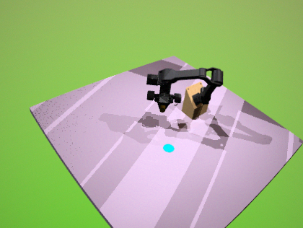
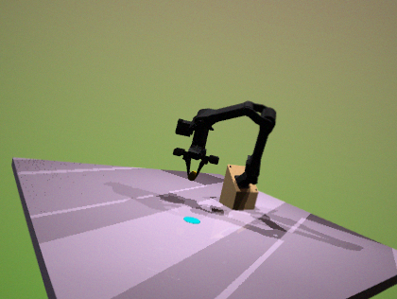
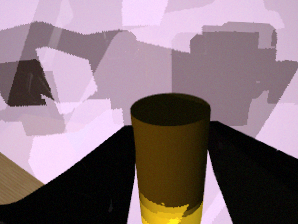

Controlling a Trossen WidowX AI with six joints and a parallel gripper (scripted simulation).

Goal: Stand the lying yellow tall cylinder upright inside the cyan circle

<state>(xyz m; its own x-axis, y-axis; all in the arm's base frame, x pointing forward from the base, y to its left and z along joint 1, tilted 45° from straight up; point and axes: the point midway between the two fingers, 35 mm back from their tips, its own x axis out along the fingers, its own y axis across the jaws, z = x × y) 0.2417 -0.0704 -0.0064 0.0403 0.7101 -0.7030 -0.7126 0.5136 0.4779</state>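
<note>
Now: gripper tip 100 mm short of the cyan circle, 170 mm to the right of it and 120 mm above it. The rest, counted from my gripper tip: yellow tall cylinder 20 mm behind, 20 mm to the right.
</note>
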